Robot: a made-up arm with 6 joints.
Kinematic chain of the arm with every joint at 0, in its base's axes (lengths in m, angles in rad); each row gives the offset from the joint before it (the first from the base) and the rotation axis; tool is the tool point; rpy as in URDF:
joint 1: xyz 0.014 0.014 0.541 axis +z
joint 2: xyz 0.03 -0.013 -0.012 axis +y
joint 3: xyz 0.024 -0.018 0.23 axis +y
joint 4: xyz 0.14 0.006 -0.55 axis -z
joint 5: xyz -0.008 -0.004 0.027 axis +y
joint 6: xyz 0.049 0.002 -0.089 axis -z
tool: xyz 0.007 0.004 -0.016 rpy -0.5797 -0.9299 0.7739
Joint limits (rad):
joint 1: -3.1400..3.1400
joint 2: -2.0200..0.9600
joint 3: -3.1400..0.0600
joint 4: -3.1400..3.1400
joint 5: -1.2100..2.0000
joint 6: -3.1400..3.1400
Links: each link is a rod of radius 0.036 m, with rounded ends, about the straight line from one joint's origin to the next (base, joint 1, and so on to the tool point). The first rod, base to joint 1, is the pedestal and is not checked.
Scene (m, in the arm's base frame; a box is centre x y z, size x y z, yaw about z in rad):
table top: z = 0
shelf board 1: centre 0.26 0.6 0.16 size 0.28 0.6 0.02 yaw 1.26
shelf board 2: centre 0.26 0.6 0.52 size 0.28 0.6 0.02 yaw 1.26
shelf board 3: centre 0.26 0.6 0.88 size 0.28 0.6 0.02 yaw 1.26
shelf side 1: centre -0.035 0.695 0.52 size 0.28 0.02 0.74 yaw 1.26
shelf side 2: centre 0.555 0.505 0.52 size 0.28 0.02 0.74 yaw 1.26
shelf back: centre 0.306 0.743 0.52 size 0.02 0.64 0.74 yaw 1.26
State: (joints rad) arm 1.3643 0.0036 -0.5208 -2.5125 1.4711 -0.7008
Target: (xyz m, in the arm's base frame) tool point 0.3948 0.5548 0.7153
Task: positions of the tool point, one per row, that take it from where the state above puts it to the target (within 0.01 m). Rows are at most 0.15 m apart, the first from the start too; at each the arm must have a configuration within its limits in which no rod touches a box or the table.
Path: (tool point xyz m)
1: 0.1944 0.4664 0.3751
2: 0.1751 0.4023 0.3746
3: 0.1550 0.3351 0.3610
4: 0.2147 0.3748 0.4648
5: 0.2767 0.3722 0.5864
6: 0.3220 0.3280 0.7153
7: 0.3468 0.3978 0.7365
8: 0.3718 0.4753 0.7373
9: 0.3948 0.5548 0.7153

